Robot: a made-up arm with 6 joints.
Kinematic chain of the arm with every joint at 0, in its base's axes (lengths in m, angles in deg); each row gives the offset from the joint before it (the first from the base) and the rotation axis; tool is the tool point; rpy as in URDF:
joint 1: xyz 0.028 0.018 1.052 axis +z
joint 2: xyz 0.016 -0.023 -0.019 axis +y
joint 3: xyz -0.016 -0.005 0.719 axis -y
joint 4: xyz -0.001 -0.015 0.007 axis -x
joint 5: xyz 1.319 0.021 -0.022 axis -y
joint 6: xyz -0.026 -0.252 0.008 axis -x
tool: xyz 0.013 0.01 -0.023 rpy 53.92 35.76 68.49
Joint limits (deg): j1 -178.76..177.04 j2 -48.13..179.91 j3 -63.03..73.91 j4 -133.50..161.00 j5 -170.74..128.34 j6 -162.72..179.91
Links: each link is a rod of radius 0.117 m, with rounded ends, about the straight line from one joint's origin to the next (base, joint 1, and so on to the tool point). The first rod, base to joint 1, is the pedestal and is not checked.
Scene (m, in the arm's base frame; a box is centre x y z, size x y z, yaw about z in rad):
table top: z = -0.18
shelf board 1: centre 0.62 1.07 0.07 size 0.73 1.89 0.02 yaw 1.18
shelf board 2: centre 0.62 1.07 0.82 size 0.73 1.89 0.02 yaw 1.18
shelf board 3: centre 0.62 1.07 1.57 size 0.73 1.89 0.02 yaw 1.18
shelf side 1: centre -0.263 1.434 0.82 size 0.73 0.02 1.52 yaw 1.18
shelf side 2: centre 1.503 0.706 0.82 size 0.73 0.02 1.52 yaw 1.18
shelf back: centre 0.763 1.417 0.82 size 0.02 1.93 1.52 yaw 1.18
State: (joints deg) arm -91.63 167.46 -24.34 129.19 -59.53 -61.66
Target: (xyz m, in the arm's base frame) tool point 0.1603 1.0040 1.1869
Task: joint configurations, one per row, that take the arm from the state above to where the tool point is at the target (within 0.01 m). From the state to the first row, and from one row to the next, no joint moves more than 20 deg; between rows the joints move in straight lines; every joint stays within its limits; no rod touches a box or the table.
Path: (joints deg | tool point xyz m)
1: -73.57 153.83 -32.08 135.55 -55.84 -64.72 | -0.1538 0.9844 0.3748
2: -55.51 140.21 -39.82 141.91 -52.16 -67.79 | -0.3463 0.7660 0.3523
3: -37.46 126.58 -47.55 148.28 -48.47 -70.85 | -0.4448 0.5431 0.3632
4: -19.40 112.95 -55.29 154.64 -44.79 -73.92 | -0.4763 0.3453 0.4014
5: -1.34 99.32 -63.03 161.00 -41.10 -76.98 | -0.4711 0.1805 0.4589
6: -20.09 112.03 -63.03 152.88 -51.20 -81.50 | -0.5051 0.3618 0.5610
7: -38.84 124.73 -63.03 144.75 -61.30 -86.02 | -0.4510 0.5638 0.6879
8: -57.59 137.43 -63.03 136.63 -71.41 -90.54 | -0.3043 0.7385 0.8365
9: -76.33 150.13 -63.03 128.50 -81.51 -95.06 | -0.0872 0.8398 1.0022
10: -95.08 162.83 -63.03 120.38 -91.61 -99.58 | 0.1560 0.8381 1.1780
11: -113.83 175.54 -63.03 112.25 -101.72 -104.10 | 0.3691 0.7309 1.3555
12: -103.78 177.72 -55.67 118.03 -91.01 -97.92 | 0.2872 0.8768 1.2731
13: -93.73 179.91 -48.32 123.81 -80.31 -91.75 | 0.1603 1.0040 1.1869

